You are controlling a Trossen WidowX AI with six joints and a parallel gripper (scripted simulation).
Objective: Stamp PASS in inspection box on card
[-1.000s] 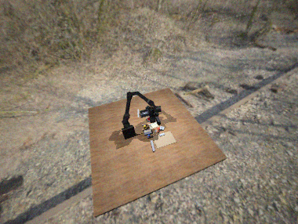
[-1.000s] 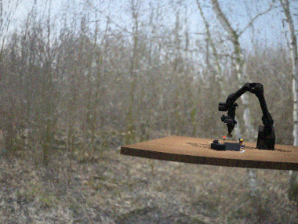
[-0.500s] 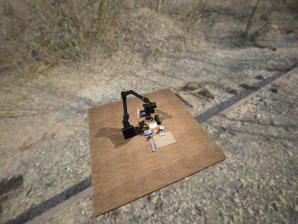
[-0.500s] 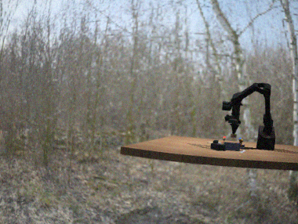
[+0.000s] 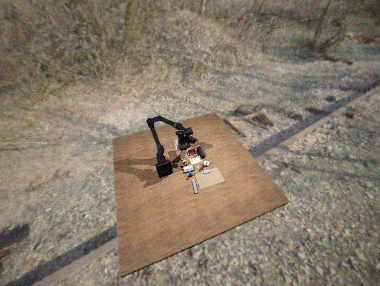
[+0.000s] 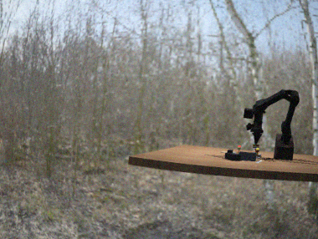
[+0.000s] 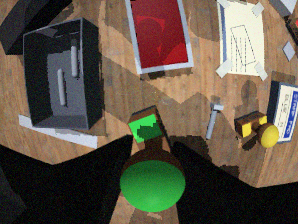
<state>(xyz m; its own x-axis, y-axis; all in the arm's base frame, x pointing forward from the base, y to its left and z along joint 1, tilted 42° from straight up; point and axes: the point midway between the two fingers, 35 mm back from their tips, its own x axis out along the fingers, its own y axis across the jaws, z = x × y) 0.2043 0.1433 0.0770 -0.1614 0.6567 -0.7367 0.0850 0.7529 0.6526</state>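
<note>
Right now the red ink pad is 9 cm ahead of my gripper tip and 9 cm below it. From my gripper tip the other things lie so: card 10 cm ahead, 11 cm to the right, 10 cm below; long black block 17 cm ahead, 4 cm to the right, 8 cm below; green-knobbed stamp right at my gripper tip.
</note>
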